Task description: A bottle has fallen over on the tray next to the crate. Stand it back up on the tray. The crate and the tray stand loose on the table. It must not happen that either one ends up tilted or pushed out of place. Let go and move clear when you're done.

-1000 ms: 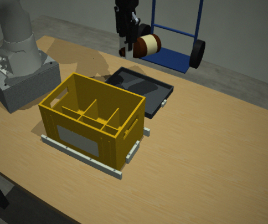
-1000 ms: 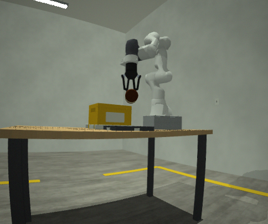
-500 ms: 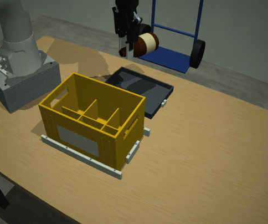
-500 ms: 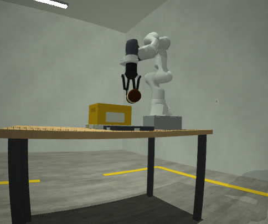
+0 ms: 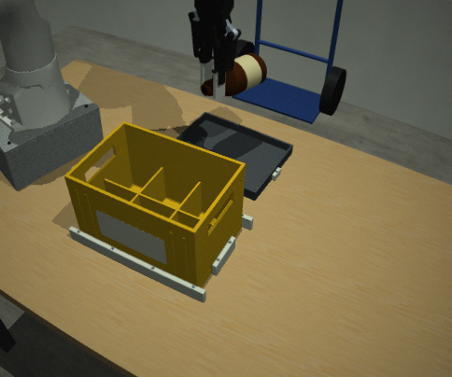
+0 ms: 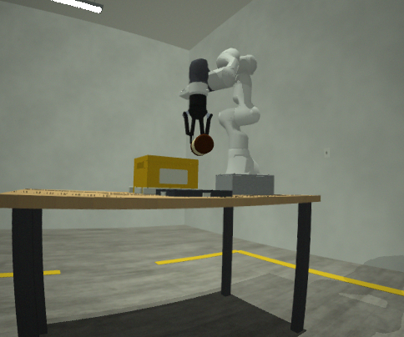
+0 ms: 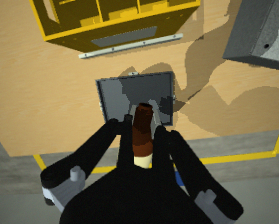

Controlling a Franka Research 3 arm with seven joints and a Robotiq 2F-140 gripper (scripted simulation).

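My gripper is now 2 cm short of the bottle, 5 cm to the right of it and 2 cm above it. Also, from my hand: yellow crate (3 cm ahead, 25 cm to the right, 13 cm below); tray (3 cm ahead, 2 cm to the left, 20 cm below).
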